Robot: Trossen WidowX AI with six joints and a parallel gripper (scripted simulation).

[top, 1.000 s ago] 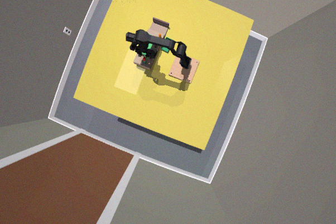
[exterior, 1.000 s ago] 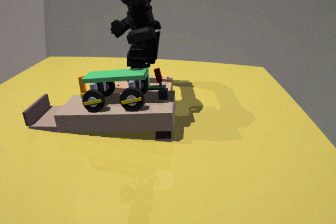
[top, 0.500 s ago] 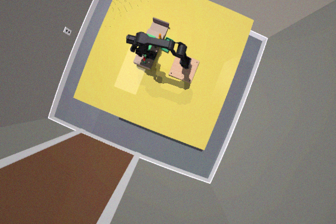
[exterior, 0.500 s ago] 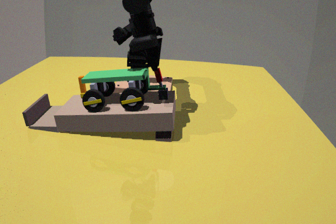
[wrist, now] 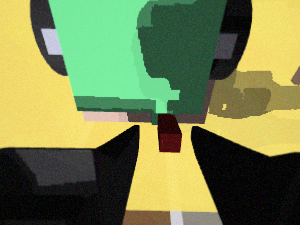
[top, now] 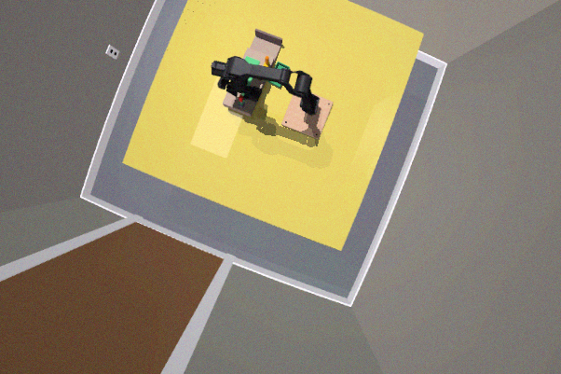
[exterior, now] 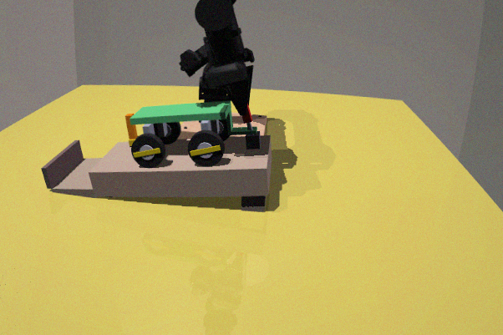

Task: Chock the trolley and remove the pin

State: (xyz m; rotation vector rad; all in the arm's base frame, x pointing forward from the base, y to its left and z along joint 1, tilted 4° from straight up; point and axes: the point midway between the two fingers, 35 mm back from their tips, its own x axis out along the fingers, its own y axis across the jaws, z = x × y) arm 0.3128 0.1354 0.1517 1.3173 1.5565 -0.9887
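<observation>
Now: the red-headed stop pin 20 mm below my gripper tip and 10 mm to the left of it. From my gripper tip the other things lie so: green-decked trolley (100 mm to the right, 40 mm below, 30 mm ahead); then support leg (130 mm below, 30 mm to the left, 10 mm ahead); then brown ramp (110 mm to the right, 100 mm below, 30 mm ahead).
</observation>
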